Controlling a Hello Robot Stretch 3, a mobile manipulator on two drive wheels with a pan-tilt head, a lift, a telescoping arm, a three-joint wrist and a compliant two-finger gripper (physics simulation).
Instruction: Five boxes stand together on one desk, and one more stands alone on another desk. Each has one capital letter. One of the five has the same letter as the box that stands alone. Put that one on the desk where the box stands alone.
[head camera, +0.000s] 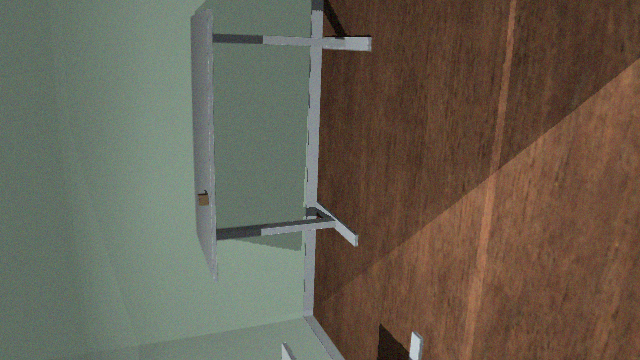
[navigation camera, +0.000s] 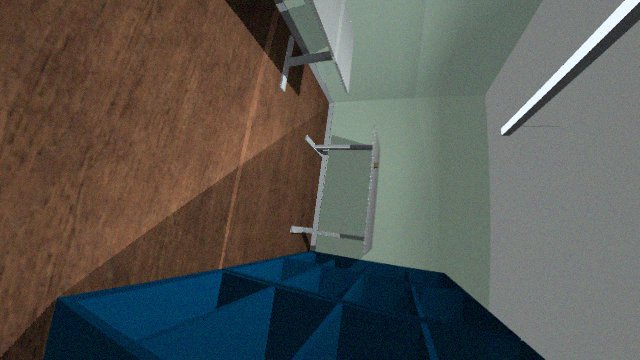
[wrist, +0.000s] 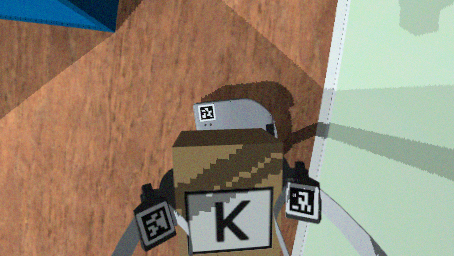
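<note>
My gripper is shut on a brown box marked K in the wrist view; the box is upright between the two fingers, high above the floor. A white desk stands against the green wall at a distance. One small brown box stands alone on it, nearer the end by the room corner. Its letter is too small to read. The group of boxes on a desk does not show.
A second white desk stands past the room corner. A large blue shelf unit stands close by, along the bottom of the navigation view. The robot's base is below the held box, with a wall baseboard near it.
</note>
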